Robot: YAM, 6 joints.
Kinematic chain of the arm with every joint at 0, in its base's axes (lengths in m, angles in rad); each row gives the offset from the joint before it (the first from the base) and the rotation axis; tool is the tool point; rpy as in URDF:
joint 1: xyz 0 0 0.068 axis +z
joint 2: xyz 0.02 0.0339 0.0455 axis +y
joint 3: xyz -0.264 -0.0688 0 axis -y
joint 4: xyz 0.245 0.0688 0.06 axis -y
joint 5: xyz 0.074 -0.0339 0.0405 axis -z
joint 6: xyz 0.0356 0 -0.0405 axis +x
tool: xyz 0 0 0 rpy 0 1.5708 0
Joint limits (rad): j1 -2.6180..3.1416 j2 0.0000..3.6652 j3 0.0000..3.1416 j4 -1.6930..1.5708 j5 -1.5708..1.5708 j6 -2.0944..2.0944
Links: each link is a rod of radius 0.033 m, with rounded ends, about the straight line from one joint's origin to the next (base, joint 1, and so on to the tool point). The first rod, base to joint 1, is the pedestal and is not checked.
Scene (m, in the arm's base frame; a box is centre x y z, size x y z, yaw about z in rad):
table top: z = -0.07
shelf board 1: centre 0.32 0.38 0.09 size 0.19 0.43 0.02 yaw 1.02
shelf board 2: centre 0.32 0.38 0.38 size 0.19 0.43 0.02 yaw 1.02
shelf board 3: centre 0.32 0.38 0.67 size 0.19 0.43 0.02 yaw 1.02
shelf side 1: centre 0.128 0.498 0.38 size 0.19 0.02 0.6 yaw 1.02
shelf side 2: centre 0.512 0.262 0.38 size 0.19 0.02 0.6 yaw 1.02
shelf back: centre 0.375 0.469 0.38 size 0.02 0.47 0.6 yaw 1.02
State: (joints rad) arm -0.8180 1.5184 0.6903 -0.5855 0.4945 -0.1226
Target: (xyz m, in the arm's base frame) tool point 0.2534 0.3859 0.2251
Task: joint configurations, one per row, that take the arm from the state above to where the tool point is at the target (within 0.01 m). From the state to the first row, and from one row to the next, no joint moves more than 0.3 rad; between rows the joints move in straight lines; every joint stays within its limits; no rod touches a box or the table.
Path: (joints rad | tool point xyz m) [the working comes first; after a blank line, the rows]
Joints at the target: 1.0138 2.0084 1.5238 -0.1796 0.3174 -0.1226
Straight joint move there: clear.

1: -0.5563 1.5884 0.8094 -0.5275 0.4692 -0.1226 | 0.2197 -0.1556 0.1459
2: -0.2946 1.6584 0.9284 -0.4695 0.4439 -0.1226 | 0.2866 -0.1030 0.1589
3: -0.0329 1.7284 1.0475 -0.4115 0.4186 -0.1226 | 0.3380 -0.0256 0.1721
4: 0.2288 1.7984 1.1666 -0.3535 0.3933 -0.1226 | 0.3652 0.0710 0.1853
5: 0.4904 1.8684 1.2857 -0.2955 0.3680 -0.1226 | 0.3619 0.1787 0.1987
6: 0.7521 1.9384 1.4047 -0.2376 0.3427 -0.1226 | 0.3247 0.2874 0.2119
7: 1.0138 2.0084 1.5238 -0.1796 0.3174 -0.1226 | 0.2534 0.3859 0.2251

